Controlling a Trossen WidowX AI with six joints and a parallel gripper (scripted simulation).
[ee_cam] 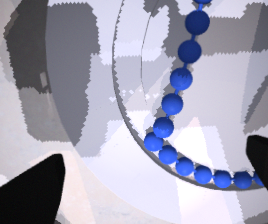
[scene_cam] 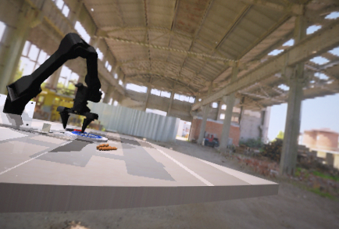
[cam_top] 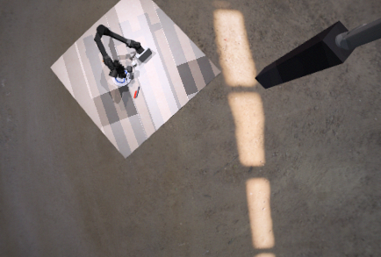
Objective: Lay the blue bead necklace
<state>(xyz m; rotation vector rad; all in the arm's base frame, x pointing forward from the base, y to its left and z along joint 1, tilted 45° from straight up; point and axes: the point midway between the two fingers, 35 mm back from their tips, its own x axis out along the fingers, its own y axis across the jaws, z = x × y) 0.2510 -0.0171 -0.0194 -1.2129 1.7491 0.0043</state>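
The round white bead board lies 60 mm ahead of my gripper tip, 10 mm to the right of it and 10 mm below it. From my gripper tip the other things lie so: small white block (110 mm behind); red pen-like object (220 mm to the left, 80 mm ahead, 10 mm below).
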